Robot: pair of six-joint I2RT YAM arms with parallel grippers.
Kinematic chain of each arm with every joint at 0, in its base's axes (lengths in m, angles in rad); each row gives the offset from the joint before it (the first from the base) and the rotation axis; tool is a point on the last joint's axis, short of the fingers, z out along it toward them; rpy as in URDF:
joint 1: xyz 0 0 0.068 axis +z
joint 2: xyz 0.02 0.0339 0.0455 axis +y
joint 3: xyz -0.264 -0.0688 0 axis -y
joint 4: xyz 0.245 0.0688 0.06 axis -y
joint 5: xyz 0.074 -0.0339 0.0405 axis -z
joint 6: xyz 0.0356 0 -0.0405 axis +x
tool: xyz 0 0 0 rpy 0 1.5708 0
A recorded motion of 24 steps. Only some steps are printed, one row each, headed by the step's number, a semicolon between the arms.
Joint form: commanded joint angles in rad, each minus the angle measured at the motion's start. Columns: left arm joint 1, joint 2, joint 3, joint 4, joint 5, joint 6; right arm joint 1, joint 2, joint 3, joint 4, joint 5, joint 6.
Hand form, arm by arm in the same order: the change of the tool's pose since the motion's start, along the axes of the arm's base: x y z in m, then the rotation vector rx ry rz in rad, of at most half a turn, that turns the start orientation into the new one. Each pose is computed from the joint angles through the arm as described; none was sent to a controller.
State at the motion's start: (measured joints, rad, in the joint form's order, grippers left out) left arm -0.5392 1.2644 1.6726 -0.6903 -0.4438 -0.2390; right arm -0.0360 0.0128 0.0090 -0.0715 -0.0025 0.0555
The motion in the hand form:
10: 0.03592 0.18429 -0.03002 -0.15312 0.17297 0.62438; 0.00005 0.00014 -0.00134 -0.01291 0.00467 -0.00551
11: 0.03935 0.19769 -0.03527 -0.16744 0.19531 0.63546; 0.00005 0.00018 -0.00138 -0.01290 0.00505 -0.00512
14: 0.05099 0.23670 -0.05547 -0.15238 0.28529 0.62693; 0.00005 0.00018 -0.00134 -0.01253 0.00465 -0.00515
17: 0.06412 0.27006 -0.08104 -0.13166 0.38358 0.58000; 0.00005 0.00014 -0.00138 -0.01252 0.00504 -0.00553
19: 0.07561 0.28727 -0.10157 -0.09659 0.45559 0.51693; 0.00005 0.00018 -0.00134 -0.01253 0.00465 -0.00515
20: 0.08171 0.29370 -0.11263 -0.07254 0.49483 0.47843; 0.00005 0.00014 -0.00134 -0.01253 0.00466 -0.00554
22: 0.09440 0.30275 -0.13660 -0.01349 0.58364 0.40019; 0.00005 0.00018 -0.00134 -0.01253 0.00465 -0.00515
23: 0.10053 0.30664 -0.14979 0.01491 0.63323 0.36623; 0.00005 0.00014 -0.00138 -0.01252 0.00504 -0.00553
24: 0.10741 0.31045 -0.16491 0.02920 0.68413 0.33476; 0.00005 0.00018 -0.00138 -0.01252 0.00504 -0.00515
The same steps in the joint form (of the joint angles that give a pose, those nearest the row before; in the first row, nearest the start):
10: 0.7874 0.0545 -0.0168 -0.1125 0.2121 -0.1095; 0.0050 -0.0020 -0.0034 -0.0027 0.0115 -0.0122
11: 0.8377 0.0751 -0.0168 -0.1129 0.2533 -0.1038; 0.0053 -0.0019 -0.0034 -0.0031 0.0114 -0.0122
14: 0.9666 0.1507 -0.0172 -0.1126 0.3693 -0.0160; 0.0053 -0.0020 -0.0034 -0.0027 0.0114 -0.0118
17: 1.0552 0.2384 -0.0175 -0.1129 0.4700 0.0870; 0.0050 -0.0019 -0.0034 -0.0030 0.0114 -0.0118
19: 1.0883 0.3044 -0.0175 -0.1133 0.5264 0.1808; 0.0053 -0.0020 -0.0034 -0.0027 0.0114 -0.0118
20: 1.0971 0.3376 -0.0176 -0.1171 0.5482 0.2338; 0.0050 -0.0020 -0.0034 -0.0027 0.0115 -0.0118
22: 1.1017 0.4051 -0.0175 -0.1335 0.5684 0.3449; 0.0053 -0.0020 -0.0034 -0.0027 0.0114 -0.0118
23: 1.1017 0.4406 -0.0176 -0.1450 0.5676 0.3964; 0.0050 -0.0019 -0.0034 -0.0030 0.0114 -0.0118
24: 1.1006 0.4810 -0.0176 -0.1556 0.5680 0.4345; 0.0053 -0.0019 -0.0034 -0.0031 0.0114 -0.0118

